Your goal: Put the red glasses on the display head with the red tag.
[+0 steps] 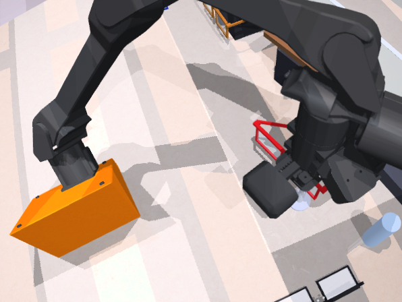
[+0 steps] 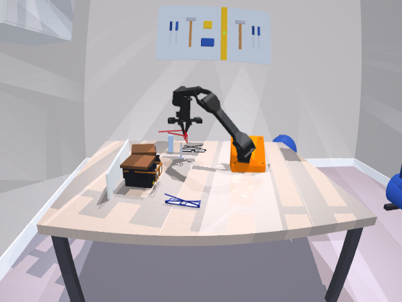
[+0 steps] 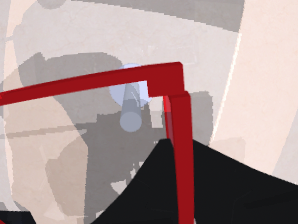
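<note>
The peg stand lies 100 mm below my gripper tip, 20 mm ahead of it and 10 mm to the left of it. Also, from my gripper tip: white panel 360 mm to the left, 270 mm ahead, 70 mm below; dark block 200 mm ahead, 110 mm below, 10 mm to the right; pale blue cylinder 110 mm to the right, 100 mm ahead, 80 mm below.
</note>
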